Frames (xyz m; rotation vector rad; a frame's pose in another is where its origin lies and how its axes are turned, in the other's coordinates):
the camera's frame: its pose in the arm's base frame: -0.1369 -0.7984 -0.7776 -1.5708 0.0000 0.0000
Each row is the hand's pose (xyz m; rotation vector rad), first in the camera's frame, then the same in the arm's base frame.
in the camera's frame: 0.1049 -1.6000 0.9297 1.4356 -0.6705 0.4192
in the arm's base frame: -0.0320 0.1313 0.8224 -0.0614 -0.1620 0.7024
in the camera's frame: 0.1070 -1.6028 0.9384 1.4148 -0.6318 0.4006
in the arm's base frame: -0.0299 0.1400 0.8252 -0.0898 -0.1495 0.6677
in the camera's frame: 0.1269 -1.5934 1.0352 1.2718 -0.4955 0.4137
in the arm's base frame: -0.0100 0.2368 0.8158 -0.2490 -0.0540 0.6004
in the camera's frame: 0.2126 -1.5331 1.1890 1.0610 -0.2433 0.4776
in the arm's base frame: 0.0757 0.3906 0.7555 -0.4745 0.1593 0.4902
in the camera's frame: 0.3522 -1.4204 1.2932 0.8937 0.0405 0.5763
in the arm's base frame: 0.2153 0.4948 0.6428 -0.6352 0.4287 0.3724
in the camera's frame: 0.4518 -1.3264 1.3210 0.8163 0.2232 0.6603
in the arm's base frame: 0.3149 0.5226 0.5488 -0.6928 0.6196 0.3065
